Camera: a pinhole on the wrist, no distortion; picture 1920 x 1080 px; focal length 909.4 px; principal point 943.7 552.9 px. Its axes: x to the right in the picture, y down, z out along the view. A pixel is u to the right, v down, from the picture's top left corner.
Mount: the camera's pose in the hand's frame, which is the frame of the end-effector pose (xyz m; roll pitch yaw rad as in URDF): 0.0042 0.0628 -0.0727 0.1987 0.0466 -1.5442
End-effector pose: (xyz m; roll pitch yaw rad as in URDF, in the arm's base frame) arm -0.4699 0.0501 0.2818 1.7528 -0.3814 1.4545
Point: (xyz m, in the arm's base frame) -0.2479 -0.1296 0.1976
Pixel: 998.3 255.5
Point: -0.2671 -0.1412 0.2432
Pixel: 882.1 227.9
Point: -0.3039 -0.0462 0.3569
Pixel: 636.8 552.4
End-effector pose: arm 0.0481 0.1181 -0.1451 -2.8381 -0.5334 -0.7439
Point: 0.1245 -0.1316 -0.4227
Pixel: 457.0 878.9
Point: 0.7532 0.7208 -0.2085
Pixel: outside the picture
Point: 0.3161 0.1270 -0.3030
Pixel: 1370.0 943.8
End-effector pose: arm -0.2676 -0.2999 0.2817 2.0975 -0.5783 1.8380
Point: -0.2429 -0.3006 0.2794
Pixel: 1370.0 611.1
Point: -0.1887 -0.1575 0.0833
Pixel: 1532.4 671.3
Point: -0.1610 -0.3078 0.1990
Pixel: 1146.0 360.0
